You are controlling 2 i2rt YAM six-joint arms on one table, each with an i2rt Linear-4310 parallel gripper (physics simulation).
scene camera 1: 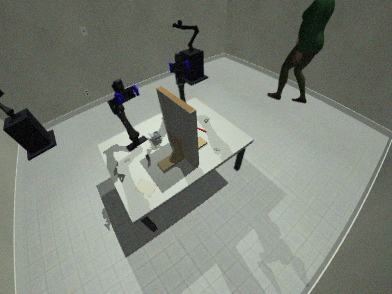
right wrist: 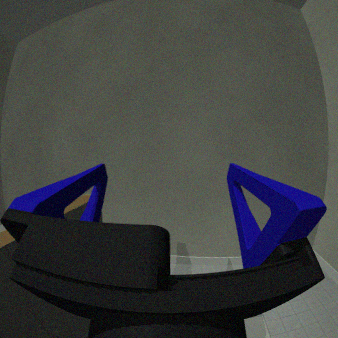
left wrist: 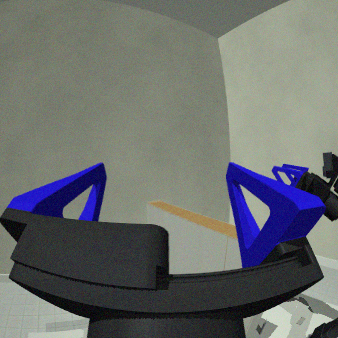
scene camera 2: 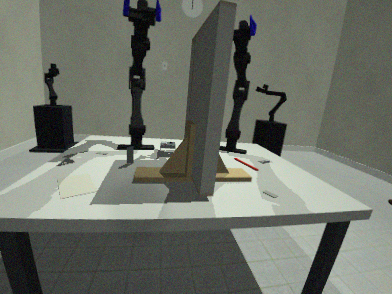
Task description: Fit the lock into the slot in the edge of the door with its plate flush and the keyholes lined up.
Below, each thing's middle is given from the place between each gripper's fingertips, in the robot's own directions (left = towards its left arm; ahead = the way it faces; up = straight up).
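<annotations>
From my left hand, the grey door panel (scene camera 2: 211, 49) is 170 mm to the right, 160 mm ahead and 380 mm below. There's a wooden base (scene camera 2: 178, 168) too, and counting from that same left hand it's a good way to the right, a good way ahead and far below.
My right hand is 90 mm short of the grey door panel, 220 mm to the right of it and 370 mm above it. As for the wooden base, from my right hand it's a bit ahead, a good way to the left and far below.
</annotations>
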